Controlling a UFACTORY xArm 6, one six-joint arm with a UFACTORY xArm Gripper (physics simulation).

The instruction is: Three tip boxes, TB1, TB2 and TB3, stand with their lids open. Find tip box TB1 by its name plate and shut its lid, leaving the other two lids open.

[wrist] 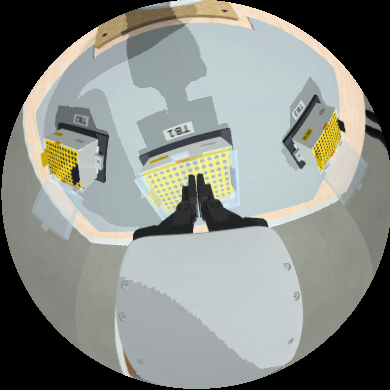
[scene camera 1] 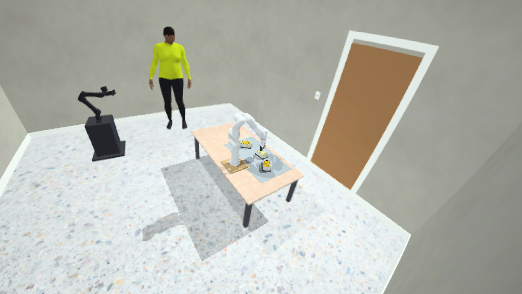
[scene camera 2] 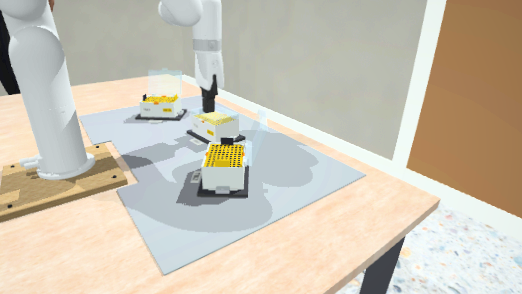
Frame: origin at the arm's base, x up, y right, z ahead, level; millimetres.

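Seen in the pictures: gripper, fingertip midpoint: (wrist: 195,183) (scene camera 1: 260,150) (scene camera 2: 208,111); arm's base, origin of the base link: (scene camera 1: 234,162) (scene camera 2: 67,166).
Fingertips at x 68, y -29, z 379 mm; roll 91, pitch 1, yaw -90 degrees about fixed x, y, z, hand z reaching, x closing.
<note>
Offsets run from my fingertips to a thing's top centre. "*": to the spot under its first point. Level surfaces: height alone.
Tip box TB1 {dx +0, dy +8, dz +3 mm} (scene camera 1: 261,155) (scene camera 2: 220,134) (wrist: 192,149) stands in the middle; its name plate {* dx -75, dy +20, dz -49 mm} (wrist: 178,131) is readable in the wrist view. Its clear lid {* dx +0, dy -49, dz -9 mm} (wrist: 236,175) lies down over the yellow tips; I cannot tell whether it is fully seated. My gripper (scene camera 1: 261,149) (scene camera 2: 208,111) (wrist: 195,183) is shut and empty, fingertips at or just above the lid, towards its hinge side. Tip box TB2 {dx -11, dy +231, dz -69 mm} (scene camera 1: 266,166) (scene camera 2: 223,178) (wrist: 89,150) has its lid {* dx -3, dy +232, dz +18 mm} (scene camera 2: 254,140) (wrist: 57,212) open. Tip box TB3 {* dx -24, dy -222, dz -94 mm} (scene camera 1: 245,145) (scene camera 2: 160,109) (wrist: 307,127) has its lid (scene camera 2: 165,82) (wrist: 350,172) upright and open.
The boxes stand on a grey-blue mat {dx -77 mm} (scene camera 1: 265,176) (scene camera 2: 165,240) (wrist: 250,65) on the wooden table {dx -80 mm} (scene camera 1: 255,189) (scene camera 2: 280,270). The arm's base board (scene camera 2: 100,172) (wrist: 110,32) is at the mat's edge. TB2 and TB3 stand on either side of TB1. A wall rises behind the table's far edge.
</note>
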